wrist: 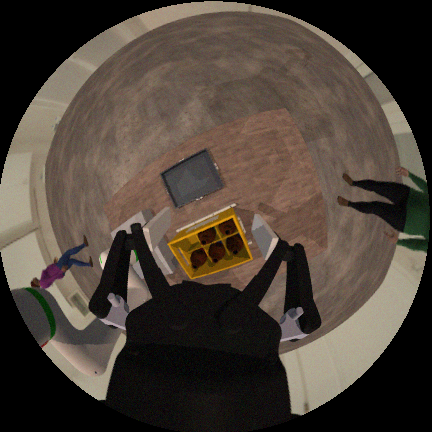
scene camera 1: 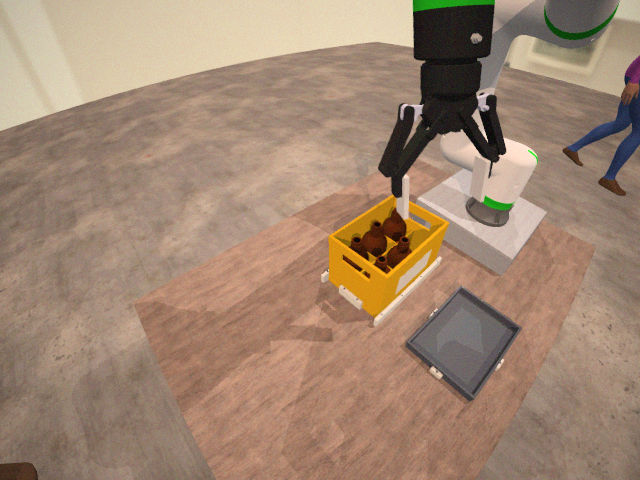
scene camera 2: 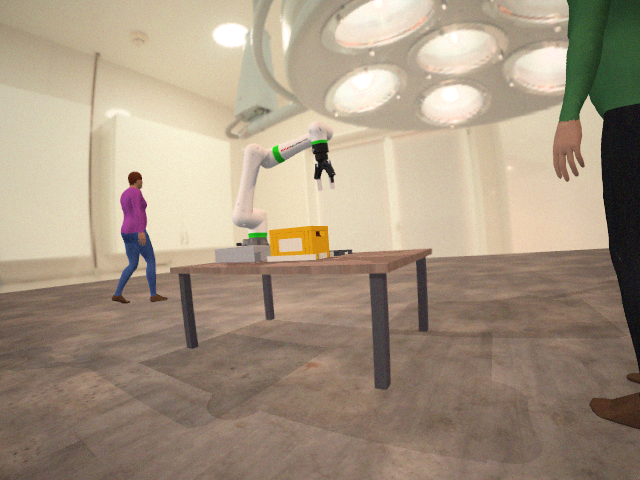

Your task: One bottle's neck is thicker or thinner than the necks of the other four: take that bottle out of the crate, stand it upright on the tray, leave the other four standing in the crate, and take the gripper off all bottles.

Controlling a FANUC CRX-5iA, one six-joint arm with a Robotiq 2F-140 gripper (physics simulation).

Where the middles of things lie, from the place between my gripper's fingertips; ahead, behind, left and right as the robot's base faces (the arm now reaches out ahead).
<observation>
I see my gripper 380 mm above the dark grey tray (scene camera 1: 464, 341), 140 mm to the right of it and 100 mm past it.
</observation>
